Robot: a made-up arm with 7 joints. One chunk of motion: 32 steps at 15 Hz.
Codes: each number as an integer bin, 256 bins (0 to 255) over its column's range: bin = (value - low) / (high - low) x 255, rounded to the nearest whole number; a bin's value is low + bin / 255 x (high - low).
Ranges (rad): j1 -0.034..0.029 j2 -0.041..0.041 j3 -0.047..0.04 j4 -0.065..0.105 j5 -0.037..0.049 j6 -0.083..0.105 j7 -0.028..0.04
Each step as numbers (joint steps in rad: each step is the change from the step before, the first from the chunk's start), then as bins.
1 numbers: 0.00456 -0.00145 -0.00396 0.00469 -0.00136 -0.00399 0.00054
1 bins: 156 123 126 105 106 107 107
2 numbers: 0.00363 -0.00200 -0.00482 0.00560 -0.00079 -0.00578 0.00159
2 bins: 152 121 124 106 107 105 111
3 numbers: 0.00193 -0.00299 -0.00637 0.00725 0.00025 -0.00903 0.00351
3 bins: 145 118 119 108 110 100 118
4 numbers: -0.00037 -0.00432 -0.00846 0.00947 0.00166 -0.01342 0.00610
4 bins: 136 114 113 112 115 94 128
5 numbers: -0.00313 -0.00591 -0.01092 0.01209 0.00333 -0.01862 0.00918
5 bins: 125 109 106 116 120 87 139
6 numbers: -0.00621 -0.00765 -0.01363 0.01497 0.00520 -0.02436 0.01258
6 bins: 112 104 98 120 125 80 152
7 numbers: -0.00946 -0.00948 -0.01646 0.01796 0.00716 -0.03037 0.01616
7 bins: 99 98 90 124 131 71 166
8 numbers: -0.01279 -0.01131 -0.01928 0.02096 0.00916 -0.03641 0.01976
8 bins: 86 92 81 129 137 63 179
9 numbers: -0.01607 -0.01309 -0.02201 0.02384 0.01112 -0.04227 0.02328
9 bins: 73 87 73 133 143 55 192
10 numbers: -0.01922 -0.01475 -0.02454 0.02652 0.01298 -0.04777 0.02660
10 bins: 60 82 66 137 148 48 205
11 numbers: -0.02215 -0.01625 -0.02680 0.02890 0.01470 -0.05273 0.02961
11 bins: 48 77 59 141 153 41 216
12 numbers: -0.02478 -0.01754 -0.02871 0.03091 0.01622 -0.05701 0.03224
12 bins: 37 73 54 144 158 35 226
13 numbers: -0.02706 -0.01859 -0.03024 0.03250 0.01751 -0.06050 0.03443
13 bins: 28 70 49 146 162 31 234
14 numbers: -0.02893 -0.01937 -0.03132 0.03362 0.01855 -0.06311 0.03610
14 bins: 21 67 46 148 165 27 240
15 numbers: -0.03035 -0.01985 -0.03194 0.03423 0.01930 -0.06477 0.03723
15 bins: 15 66 44 149 167 25 245
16 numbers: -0.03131 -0.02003 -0.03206 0.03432 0.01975 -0.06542 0.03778
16 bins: 11 65 44 149 168 24 247
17 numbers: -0.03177 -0.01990 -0.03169 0.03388 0.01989 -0.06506 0.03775
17 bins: 9 66 45 148 169 24 247
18 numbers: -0.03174 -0.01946 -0.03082 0.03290 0.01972 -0.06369 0.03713
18 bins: 9 67 47 147 168 26 244
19 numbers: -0.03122 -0.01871 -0.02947 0.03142 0.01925 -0.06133 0.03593
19 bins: 11 69 51 145 167 29 240
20 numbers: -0.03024 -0.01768 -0.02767 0.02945 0.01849 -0.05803 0.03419
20 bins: 15 73 57 142 165 34 233
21 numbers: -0.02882 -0.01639 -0.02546 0.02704 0.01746 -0.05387 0.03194
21 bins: 21 77 63 138 161 40 225
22 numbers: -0.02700 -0.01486 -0.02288 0.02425 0.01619 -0.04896 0.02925
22 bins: 28 81 71 134 158 46 215
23 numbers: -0.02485 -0.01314 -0.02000 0.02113 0.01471 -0.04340 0.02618
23 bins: 37 87 79 129 153 54 203
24 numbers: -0.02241 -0.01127 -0.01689 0.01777 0.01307 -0.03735 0.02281
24 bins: 47 92 88 124 148 62 191
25 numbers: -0.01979 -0.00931 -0.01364 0.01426 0.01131 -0.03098 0.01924
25 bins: 58 99 98 119 143 71 177
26 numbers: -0.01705 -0.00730 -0.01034 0.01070 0.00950 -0.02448 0.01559
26 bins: 69 105 107 114 138 79 163
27 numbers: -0.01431 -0.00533 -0.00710 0.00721 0.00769 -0.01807 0.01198
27 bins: 80 111 117 108 133 88 150
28 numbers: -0.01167 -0.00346 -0.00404 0.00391 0.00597 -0.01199 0.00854
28 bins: 90 117 126 103 127 96 137
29 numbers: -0.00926 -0.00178 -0.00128 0.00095 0.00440 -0.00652 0.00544
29 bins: 100 122 134 99 123 104 125
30 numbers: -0.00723 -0.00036 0.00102 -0.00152 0.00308 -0.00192 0.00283
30 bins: 108 126 141 95 119 110 116
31 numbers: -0.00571 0.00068 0.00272 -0.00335 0.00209 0.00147 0.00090
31 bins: 115 130 146 92 116 115 108
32 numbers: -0.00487 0.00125 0.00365 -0.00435 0.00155 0.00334 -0.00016
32 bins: 118 131 148 91 114 117 104
